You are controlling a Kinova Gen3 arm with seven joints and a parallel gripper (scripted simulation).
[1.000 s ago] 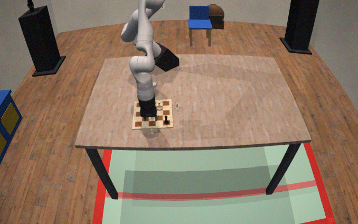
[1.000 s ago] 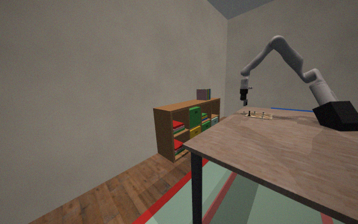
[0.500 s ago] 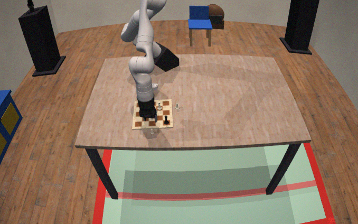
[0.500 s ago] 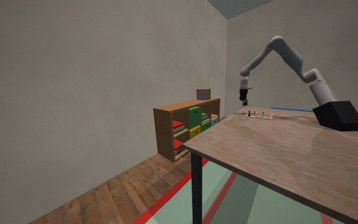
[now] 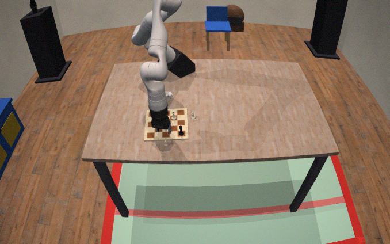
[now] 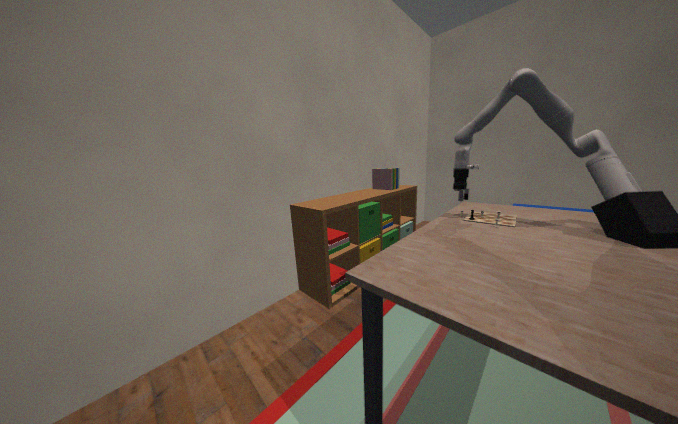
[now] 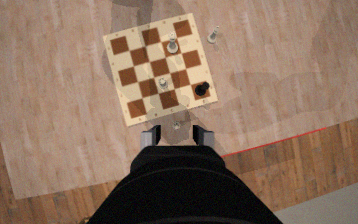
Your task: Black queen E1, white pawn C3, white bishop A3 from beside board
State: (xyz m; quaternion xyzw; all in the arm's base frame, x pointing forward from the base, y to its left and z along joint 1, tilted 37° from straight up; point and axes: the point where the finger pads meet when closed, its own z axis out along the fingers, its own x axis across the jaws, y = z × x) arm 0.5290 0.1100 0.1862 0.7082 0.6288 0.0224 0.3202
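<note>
Right now my hand is 100 mm above the white pawn. Round my hand: black queen (80 mm below, 70 mm to the left, 70 mm behind); chessboard (140 mm behind, 110 mm below, 10 mm to the right).
</note>
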